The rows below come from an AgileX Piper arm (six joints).
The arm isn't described. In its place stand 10 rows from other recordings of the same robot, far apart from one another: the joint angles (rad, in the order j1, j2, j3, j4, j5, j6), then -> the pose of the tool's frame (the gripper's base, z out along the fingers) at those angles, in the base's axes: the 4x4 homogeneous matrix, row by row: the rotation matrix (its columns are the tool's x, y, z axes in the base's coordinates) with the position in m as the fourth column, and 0 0 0 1 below.
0.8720 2.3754 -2.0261 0.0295 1.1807 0.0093 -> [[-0.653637 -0.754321 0.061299 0.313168], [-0.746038 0.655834 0.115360 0.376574], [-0.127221 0.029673 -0.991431 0.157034], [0 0 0 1]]
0.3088 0.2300 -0.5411 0.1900 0.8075 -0.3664 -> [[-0.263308 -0.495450 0.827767 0.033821], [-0.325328 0.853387 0.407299 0.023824], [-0.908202 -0.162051 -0.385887 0.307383], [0 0 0 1]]
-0.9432 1.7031 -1.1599 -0.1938 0.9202 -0.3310 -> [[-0.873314 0.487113 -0.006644 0.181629], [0.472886 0.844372 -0.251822 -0.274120], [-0.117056 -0.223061 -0.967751 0.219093], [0 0 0 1]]
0.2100 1.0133 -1.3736 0.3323 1.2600 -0.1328 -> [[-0.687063 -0.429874 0.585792 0.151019], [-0.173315 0.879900 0.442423 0.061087], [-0.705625 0.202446 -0.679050 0.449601], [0 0 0 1]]
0.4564 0.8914 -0.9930 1.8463 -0.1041 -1.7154 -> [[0.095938 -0.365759 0.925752 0.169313], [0.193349 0.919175 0.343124 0.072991], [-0.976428 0.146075 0.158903 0.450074], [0 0 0 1]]
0.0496 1.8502 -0.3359 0.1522 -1.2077 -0.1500 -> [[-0.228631 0.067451 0.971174 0.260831], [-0.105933 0.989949 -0.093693 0.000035], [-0.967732 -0.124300 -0.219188 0.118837], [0 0 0 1]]
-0.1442 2.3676 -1.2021 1.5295 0.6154 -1.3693 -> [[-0.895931 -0.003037 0.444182 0.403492], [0.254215 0.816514 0.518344 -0.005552], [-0.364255 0.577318 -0.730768 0.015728], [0 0 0 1]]
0.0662 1.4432 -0.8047 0.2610 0.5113 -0.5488 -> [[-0.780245 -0.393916 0.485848 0.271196], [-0.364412 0.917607 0.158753 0.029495], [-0.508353 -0.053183 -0.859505 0.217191], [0 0 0 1]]
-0.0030 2.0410 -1.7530 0.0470 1.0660 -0.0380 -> [[-0.953749 -0.023884 0.299654 0.439736], [-0.012382 0.999114 0.040224 0.002423], [-0.300349 0.034653 -0.953200 0.242048], [0 0 0 1]]
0.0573 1.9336 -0.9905 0.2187 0.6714 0.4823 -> [[-0.829864 0.555994 0.046857 0.321048], [0.556651 0.819225 0.137877 0.030718], [0.038273 0.140502 -0.989340 0.108340], [0 0 0 1]]
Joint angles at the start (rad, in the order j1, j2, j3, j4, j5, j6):
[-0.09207 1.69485 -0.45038 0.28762 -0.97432 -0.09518]
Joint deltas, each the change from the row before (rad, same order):
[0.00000 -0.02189 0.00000 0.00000 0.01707 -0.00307]
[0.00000 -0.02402 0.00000 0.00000 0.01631 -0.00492]
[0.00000 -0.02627 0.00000 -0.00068 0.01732 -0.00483]
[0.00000 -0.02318 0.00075 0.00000 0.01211 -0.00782]
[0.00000 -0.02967 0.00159 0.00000 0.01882 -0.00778]
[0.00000 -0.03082 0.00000 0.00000 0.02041 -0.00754]
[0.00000 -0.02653 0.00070 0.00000 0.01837 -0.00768]
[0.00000 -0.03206 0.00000 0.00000 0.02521 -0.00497]
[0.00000 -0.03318 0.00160 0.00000 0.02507 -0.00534]
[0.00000 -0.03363 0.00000 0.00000 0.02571 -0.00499]
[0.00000 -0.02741 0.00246 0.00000 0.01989 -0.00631]
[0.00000 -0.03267 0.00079 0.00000 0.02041 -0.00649]
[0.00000 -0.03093 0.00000 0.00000 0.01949 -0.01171]
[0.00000 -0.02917 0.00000 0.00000 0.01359 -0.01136]
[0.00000 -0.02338 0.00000 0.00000 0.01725 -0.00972]
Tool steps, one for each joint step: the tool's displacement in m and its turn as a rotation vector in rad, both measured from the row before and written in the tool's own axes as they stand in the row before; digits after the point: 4 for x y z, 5 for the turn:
[-0.0043 0.0001 -0.0020 -0.00314 -0.00424 0.00204]
[-0.0049 0.0001 -0.0023 -0.00327 -0.00709 0.00062]
[-0.0054 0.0001 -0.0026 -0.00412 -0.00835 0.00074]
[-0.0048 -0.0001 -0.0025 -0.00278 -0.00978 -0.00278]
[-0.0056 -0.0001 -0.0034 -0.00392 -0.00864 -0.00154]
[-0.0061 0.0000 -0.0033 -0.00433 -0.00978 -0.00080]
[-0.0050 -0.0001 -0.0030 -0.00385 -0.00699 -0.00213]
[-0.0059 0.0000 -0.0036 -0.00521 -0.00634 0.00179]
[-0.0056 -0.0001 -0.0042 -0.00530 -0.00606 0.00117]
[-0.0060 -0.0001 -0.0041 -0.00563 -0.00748 0.00178]
[-0.0042 -0.0002 -0.0038 -0.00438 -0.00479 -0.00140]
[-0.0058 -0.0002 -0.0043 -0.00487 -0.01111 -0.00035]
[-0.0056 -0.0001 -0.0041 -0.00469 -0.01115 -0.00589]
[-0.0057 -0.0002 -0.0039 -0.00351 -0.01529 -0.00597]
[-0.0039 -0.0001 -0.0032 -0.00398 -0.00606 -0.00548]

